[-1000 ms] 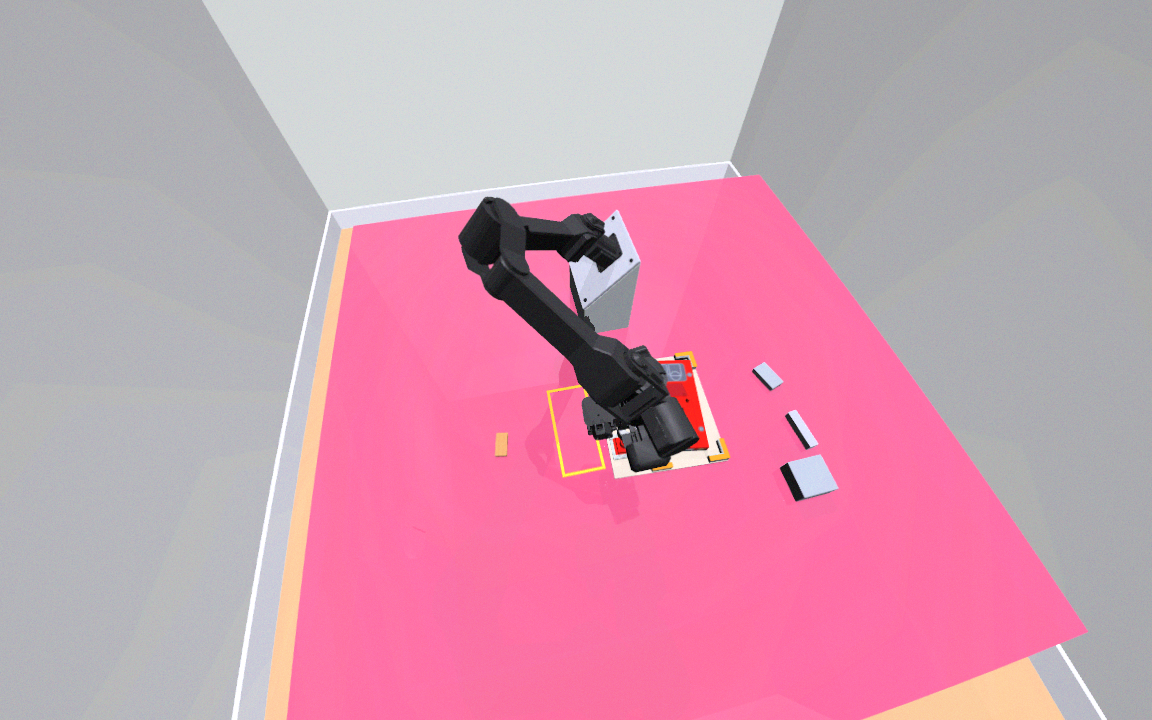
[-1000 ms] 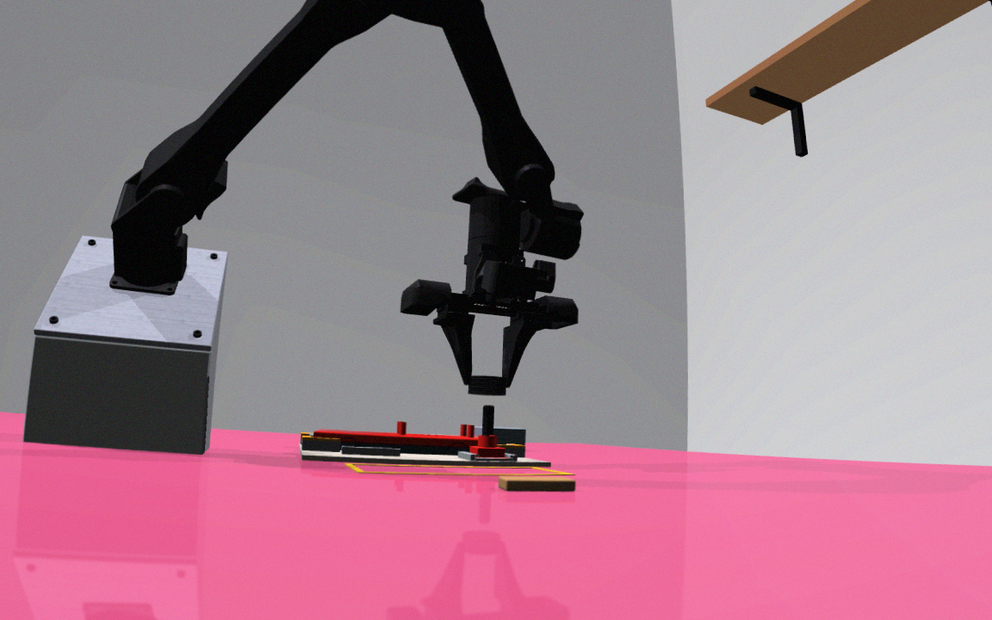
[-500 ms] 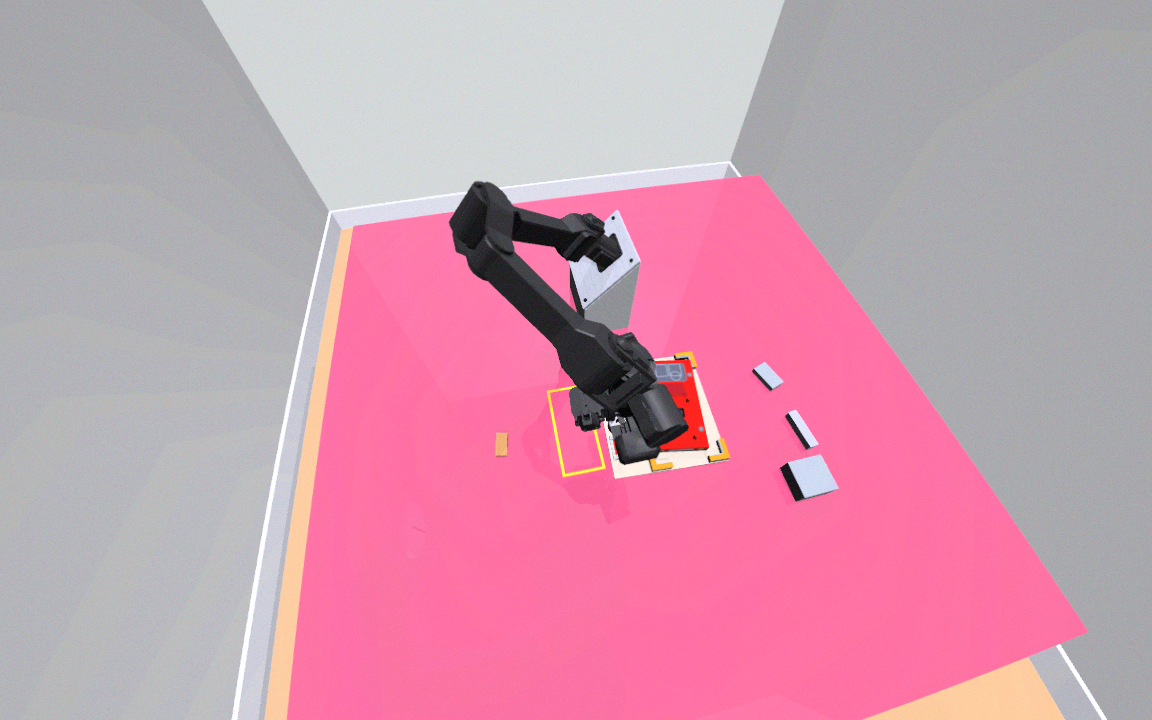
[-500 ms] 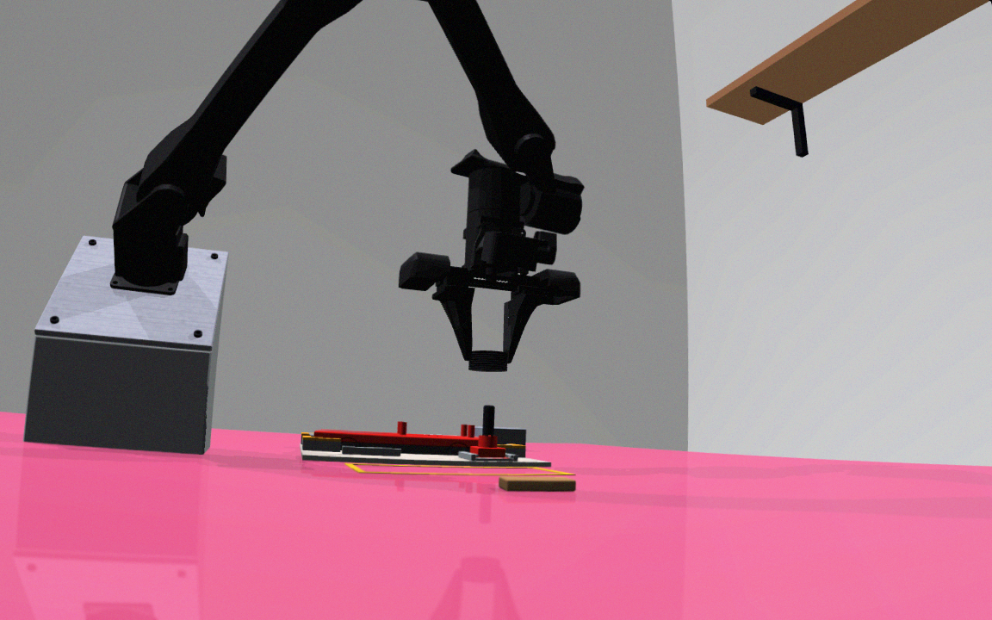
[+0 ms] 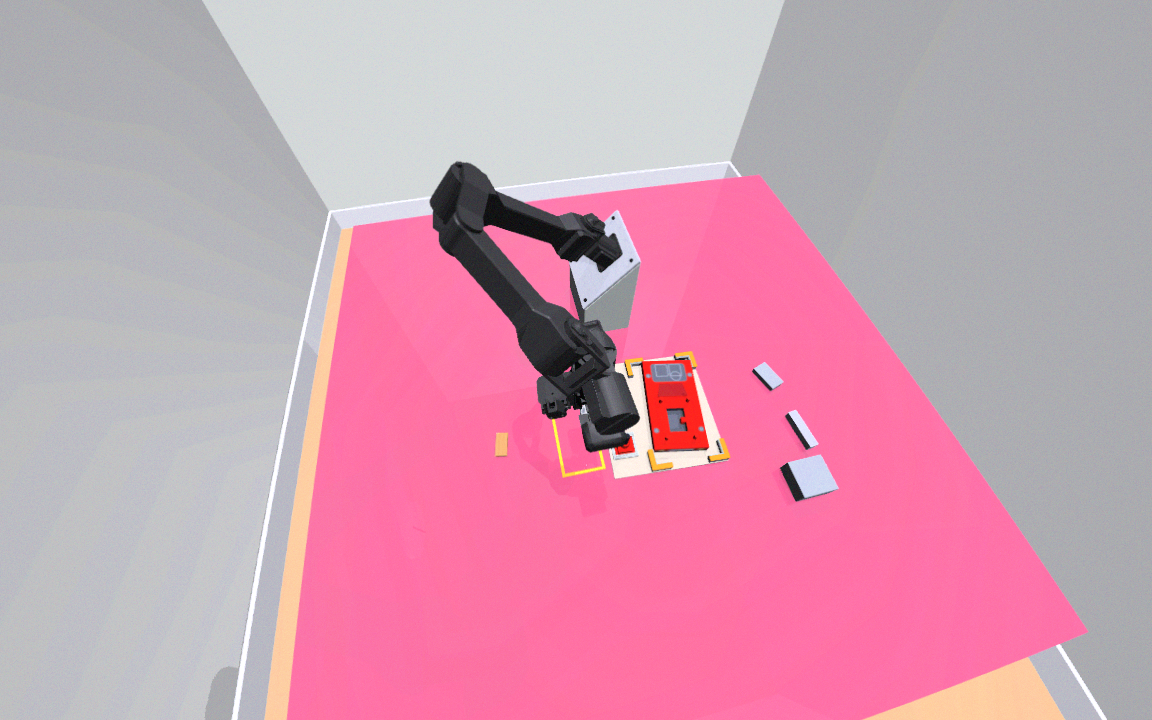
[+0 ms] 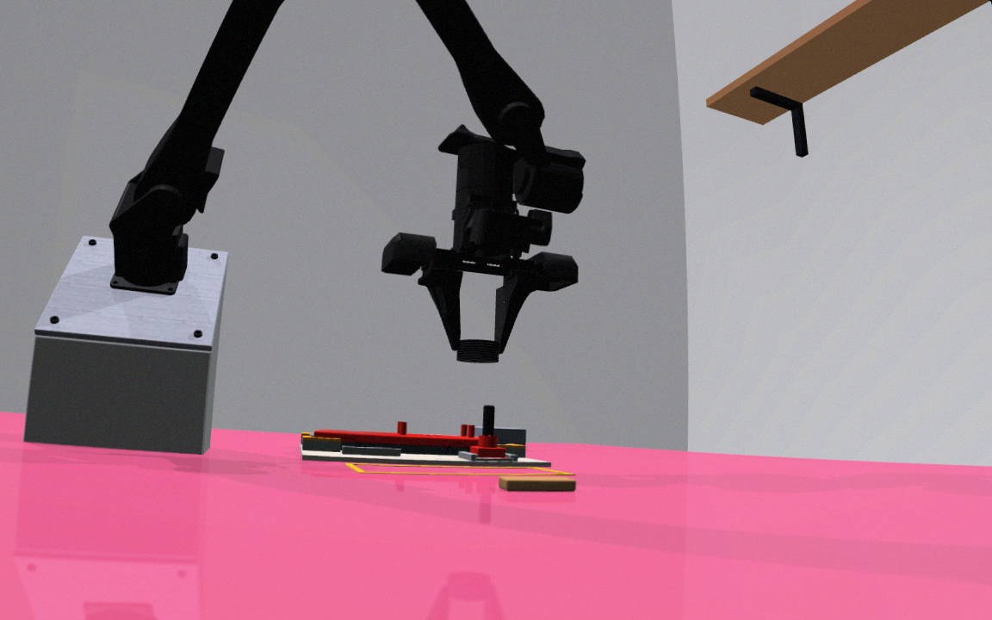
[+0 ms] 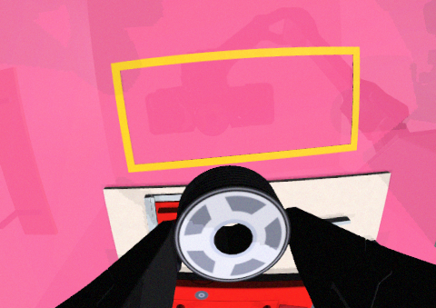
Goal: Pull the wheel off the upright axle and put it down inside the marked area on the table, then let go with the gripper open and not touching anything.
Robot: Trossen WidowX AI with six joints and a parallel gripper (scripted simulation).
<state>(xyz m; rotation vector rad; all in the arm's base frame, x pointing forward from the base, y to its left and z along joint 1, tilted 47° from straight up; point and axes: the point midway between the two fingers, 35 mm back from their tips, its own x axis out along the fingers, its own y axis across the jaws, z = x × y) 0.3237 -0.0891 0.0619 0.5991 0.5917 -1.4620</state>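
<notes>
Right now my gripper tip is 180 mm to the left of the small wooden block, 110 mm above it and 20 mm past it. The rest, counted from my gripper tip: dark wheel right at my gripper tip.
</notes>
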